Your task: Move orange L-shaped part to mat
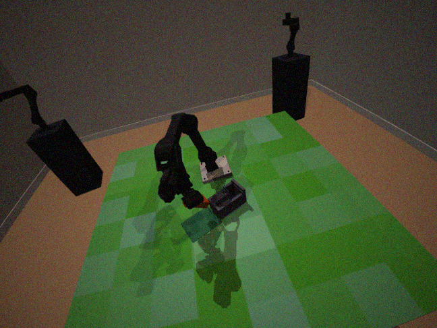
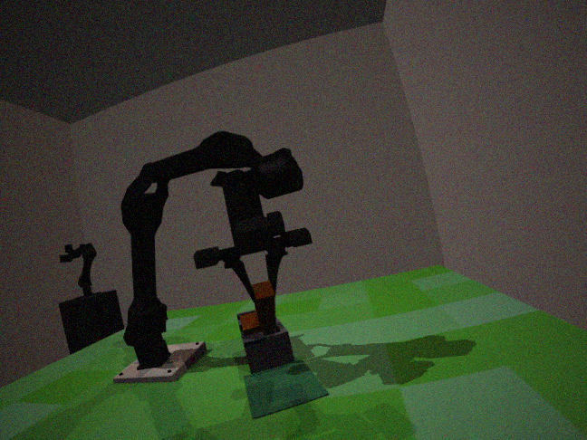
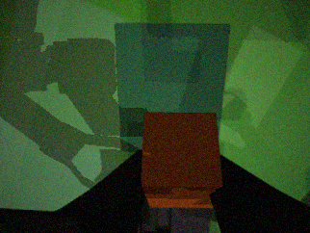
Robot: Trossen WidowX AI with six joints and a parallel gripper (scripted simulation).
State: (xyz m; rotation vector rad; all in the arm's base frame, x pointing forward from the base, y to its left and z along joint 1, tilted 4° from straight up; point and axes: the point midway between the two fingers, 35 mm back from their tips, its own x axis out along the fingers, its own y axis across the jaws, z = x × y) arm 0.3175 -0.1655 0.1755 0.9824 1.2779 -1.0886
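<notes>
Right now the green mat is 1 cm to the left of my gripper tip and 17 cm below it. Also, from my gripper tip: orange L-shaped part (2 cm behind, 3 cm to the left, 3 cm below).
</notes>
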